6 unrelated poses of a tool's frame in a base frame.
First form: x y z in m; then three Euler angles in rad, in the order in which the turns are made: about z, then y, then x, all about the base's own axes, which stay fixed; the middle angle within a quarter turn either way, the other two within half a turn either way.
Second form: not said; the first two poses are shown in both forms.
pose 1, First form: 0.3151, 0.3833, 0.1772, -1.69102, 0.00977, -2.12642
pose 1, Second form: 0.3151, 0.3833, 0.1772, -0.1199, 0.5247, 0.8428, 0.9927, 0.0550, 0.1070
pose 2, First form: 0.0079, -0.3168, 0.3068, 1.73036, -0.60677, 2.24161
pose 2, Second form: 0.0079, -0.3168, 0.3068, -0.1305, -0.5428, 0.8297, -0.8111, 0.5398, 0.2255
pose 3, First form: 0.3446, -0.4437, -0.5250, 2.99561, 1.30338, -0.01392
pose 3, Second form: 0.3446, -0.4437, -0.5250, -0.2614, 0.1587, 0.9521, -0.0384, -0.9873, 0.1541
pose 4, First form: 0.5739, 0.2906, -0.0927, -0.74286, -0.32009, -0.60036
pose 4, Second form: 0.5739, 0.2906, -0.0927, 0.6991, -0.4272, 0.5734, 0.6420, 0.7280, -0.2405
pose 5, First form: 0.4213, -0.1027, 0.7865, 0.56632, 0.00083, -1.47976
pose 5, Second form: 0.4213, -0.1027, 0.7865, 0.8439, 0.0481, -0.5344, -0.5365, 0.0772, -0.8403
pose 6, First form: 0.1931, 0.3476, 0.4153, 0.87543, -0.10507, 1.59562
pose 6, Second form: 0.1931, 0.3476, 0.4153, 0.6371, -0.0862, 0.7659, -0.7636, 0.0646, 0.6425
